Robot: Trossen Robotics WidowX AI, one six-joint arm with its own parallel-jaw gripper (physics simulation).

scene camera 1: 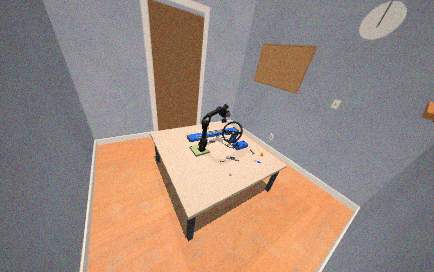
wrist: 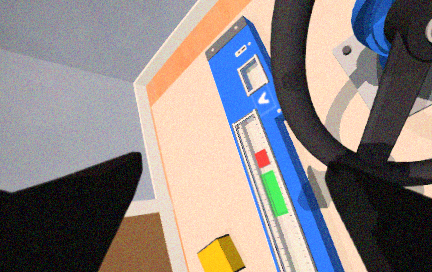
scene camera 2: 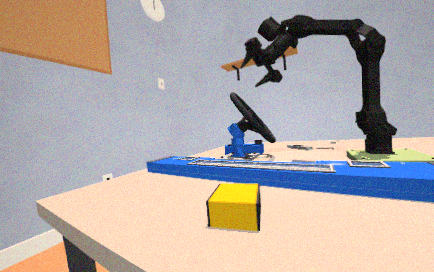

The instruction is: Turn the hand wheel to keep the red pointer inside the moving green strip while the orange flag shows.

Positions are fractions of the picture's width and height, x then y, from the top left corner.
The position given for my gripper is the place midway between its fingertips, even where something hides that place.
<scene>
My gripper (scene camera 2: 0.57, 0.28) is open, holding nothing. The table carries a yellow block (scene camera 2: 0.54, 0.76). Further things: a long blue gauge rail (scene camera 2: 0.91, 0.66).
My gripper shows as well in the wrist view (wrist: 0.55, 0.61).
</scene>
